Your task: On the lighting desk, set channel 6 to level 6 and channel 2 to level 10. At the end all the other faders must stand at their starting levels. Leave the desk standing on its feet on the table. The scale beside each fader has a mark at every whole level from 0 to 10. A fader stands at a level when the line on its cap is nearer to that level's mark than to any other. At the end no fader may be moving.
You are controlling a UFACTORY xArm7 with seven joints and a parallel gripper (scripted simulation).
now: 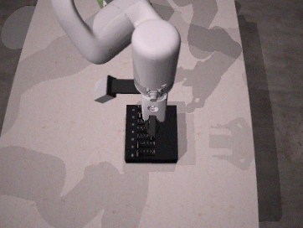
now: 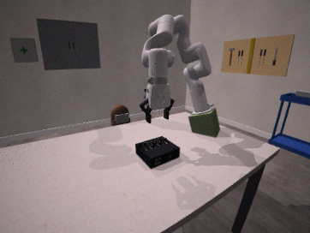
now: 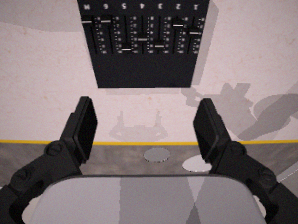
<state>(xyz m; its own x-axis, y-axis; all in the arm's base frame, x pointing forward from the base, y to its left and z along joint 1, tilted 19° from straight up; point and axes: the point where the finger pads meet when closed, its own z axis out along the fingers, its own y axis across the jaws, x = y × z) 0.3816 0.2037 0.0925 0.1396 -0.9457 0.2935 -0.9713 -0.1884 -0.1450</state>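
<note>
Right now my hand is 3 cm past the channel 2 fader cap, 4 cm to the left of it and 13 cm above it. Round my hand: channel 5 fader cap: 2 cm ahead, 13 cm below; then channel 3 fader cap: 2 cm behind, 1 cm to the right, 13 cm below; then channel 4 fader cap: 1 cm ahead, 1 cm to the right, 13 cm below.
</note>
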